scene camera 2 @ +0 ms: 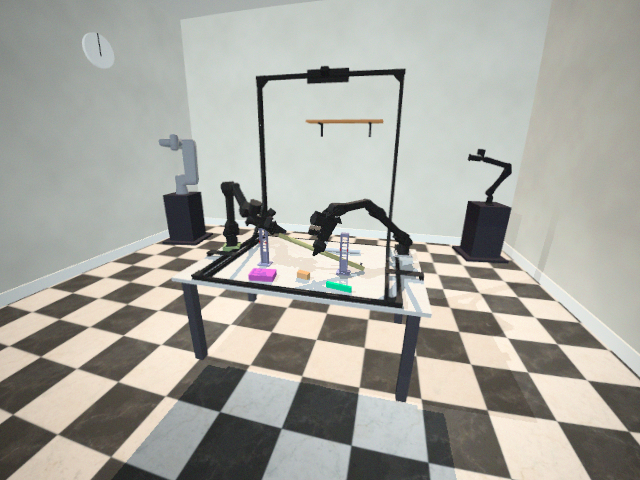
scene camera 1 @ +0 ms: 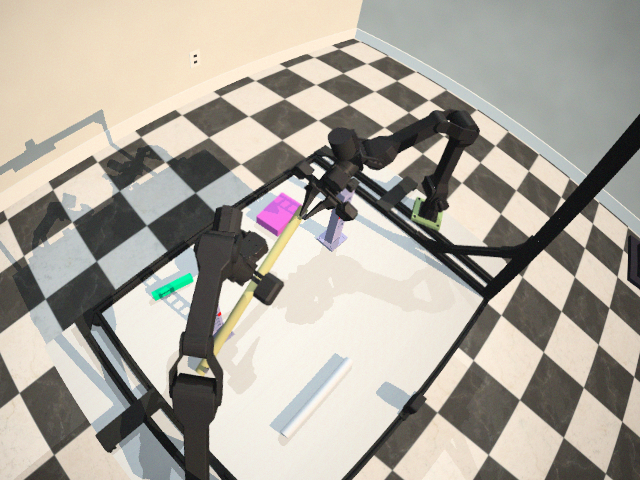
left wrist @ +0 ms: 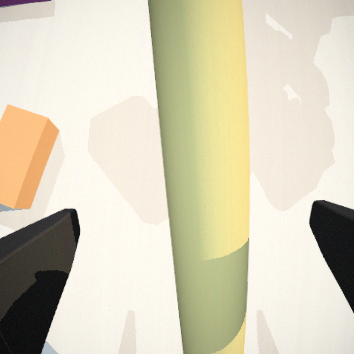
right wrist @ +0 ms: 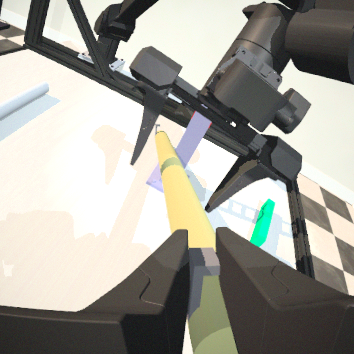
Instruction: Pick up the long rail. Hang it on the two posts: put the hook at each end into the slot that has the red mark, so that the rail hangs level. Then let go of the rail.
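Frame: origin at the left arm's base, x back, y right, z up, level; millimetres.
Seen in the pictures: left gripper, fingertip midpoint: (scene camera 2: 314, 251) (scene camera 1: 259, 279) (left wrist: 197, 217); right gripper, fingertip midpoint: (scene camera 2: 286, 231) (scene camera 1: 302, 217) (right wrist: 201, 238); left arm's base, origin of the base link: (scene camera 2: 402, 253) (right wrist: 102, 56); right arm's base, origin of the base link: (scene camera 2: 231, 244) (scene camera 1: 428, 212).
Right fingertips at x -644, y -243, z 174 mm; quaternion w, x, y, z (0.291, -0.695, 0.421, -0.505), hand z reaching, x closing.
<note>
Pixels of each thing's middle, then the offset from my right fingertips to it. "pt": a spot on its surface instead.
- long yellow rail, body centre: (left wrist: 223, 327) (right wrist: 171, 161) (scene camera 1: 250, 291) (scene camera 2: 322, 250) dx +188, dy +2, dz -94 mm
- small hook, surface spot: (right wrist: 156, 128) pt dx +385, dy +33, dz -167 mm
- post, surface spot: (right wrist: 195, 135) pt dx +279, dy -21, dz -96 mm
- magenta block, body centre: (scene camera 1: 279, 213) (scene camera 2: 262, 274) dx -93, dy -131, dz -186 mm
- orange block, body centre: (left wrist: 17, 158) (scene camera 2: 303, 274) dx +106, dy -102, dz -186 mm
- green bar, body centre: (right wrist: 262, 221) (scene camera 1: 172, 286) (scene camera 2: 338, 286) dx +285, dy -196, dz -189 mm
- white cylinder, body centre: (scene camera 1: 318, 397) (scene camera 2: 340, 250) dx +269, dy +273, dz -188 mm
The long yellow rail (scene camera 1: 279, 248) (scene camera 2: 299, 241) (left wrist: 206, 150) (right wrist: 187, 210) slants above the table, its far end lower at the right in scene camera 2. A small hook (right wrist: 157, 128) shows at that end. My right gripper (scene camera 1: 302, 217) (scene camera 2: 284, 231) (right wrist: 201, 238) is shut on the rail near its other end. My left gripper (scene camera 2: 316, 253) (left wrist: 197, 217) is open, its fingers apart on either side of the rail without touching it. Two lilac posts (scene camera 1: 334, 227) (scene camera 2: 264, 248) (scene camera 2: 344, 253) stand upright; one post (right wrist: 195, 135) shows beyond the rail. The rail hangs in neither post.
A magenta block (scene camera 1: 278, 214) (scene camera 2: 262, 274), an orange block (scene camera 2: 303, 274) (left wrist: 22, 160) and a green bar (scene camera 1: 172, 286) (scene camera 2: 338, 286) (right wrist: 262, 222) lie on the table. A white cylinder (scene camera 1: 316, 396) (right wrist: 25, 100) lies on the other side of the rail. Black frame bars edge the table.
</note>
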